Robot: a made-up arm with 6 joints.
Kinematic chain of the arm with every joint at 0, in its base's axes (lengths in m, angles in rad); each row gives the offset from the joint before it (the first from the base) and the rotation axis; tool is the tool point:
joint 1: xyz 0 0 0.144 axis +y
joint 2: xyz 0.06 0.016 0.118 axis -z
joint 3: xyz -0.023 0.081 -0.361 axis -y
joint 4: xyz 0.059 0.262 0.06 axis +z
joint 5: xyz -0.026 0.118 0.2 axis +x
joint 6: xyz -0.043 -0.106 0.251 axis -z
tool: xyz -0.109 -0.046 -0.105
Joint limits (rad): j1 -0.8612..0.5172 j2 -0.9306..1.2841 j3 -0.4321..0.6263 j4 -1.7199..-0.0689 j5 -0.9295..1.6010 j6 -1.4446..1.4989
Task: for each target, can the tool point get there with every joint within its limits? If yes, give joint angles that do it. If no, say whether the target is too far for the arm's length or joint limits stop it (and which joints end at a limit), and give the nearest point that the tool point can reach.
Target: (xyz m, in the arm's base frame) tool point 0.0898 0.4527 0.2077
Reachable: yes | joints 0.2316 0.3097 -0.0656 -0.9701 0.4328 -0.2394
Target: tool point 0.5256 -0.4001 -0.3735
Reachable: no: joint limits stop it (at a limit: joint 1, joint 2, joint 3, joint 4, joint 5) | nearest point 0.4911 -0.2472 -0.1957 | short by 0.237 m
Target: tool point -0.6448 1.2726 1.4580
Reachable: no: too far | nearest point -0.2542 0.4579 0.4793 | short by 1.332 m
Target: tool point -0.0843 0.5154 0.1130
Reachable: yes | joints 0.0414 -0.1737 0.0514 -1.3745 1.3336 0.5618
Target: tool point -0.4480 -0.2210 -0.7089
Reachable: no: joint limits stop it (at a limit: joint 1, joint 2, joint 3, joint 4, joint 5) | nearest point -0.4082 0.0381 -0.2764 | short by 0.506 m
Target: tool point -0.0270 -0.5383 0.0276
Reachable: no: joint limits stop it (at a limit: joint 1, joint 2, joint 3, joint 4) | nearest point -0.1719 -0.0730 -0.0858 | short by 0.500 m
